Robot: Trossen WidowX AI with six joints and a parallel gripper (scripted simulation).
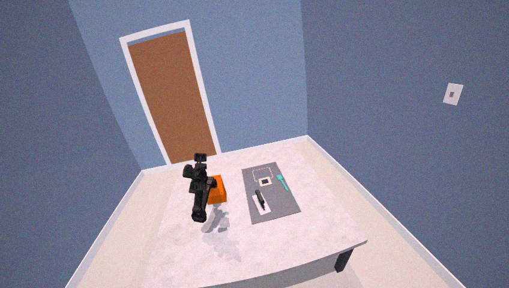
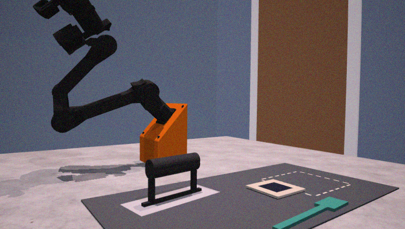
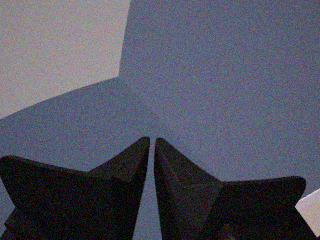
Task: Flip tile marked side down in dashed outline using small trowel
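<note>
Right now the dark mat is 30 cm ahead of my gripper tip, 38 cm to the left of it and 55 cm below it. The rest, counted from my gripper tip: tile 30 cm ahead, 44 cm to the left, 52 cm below; teal t-shaped tool 43 cm ahead, 41 cm to the left, 52 cm below.
</note>
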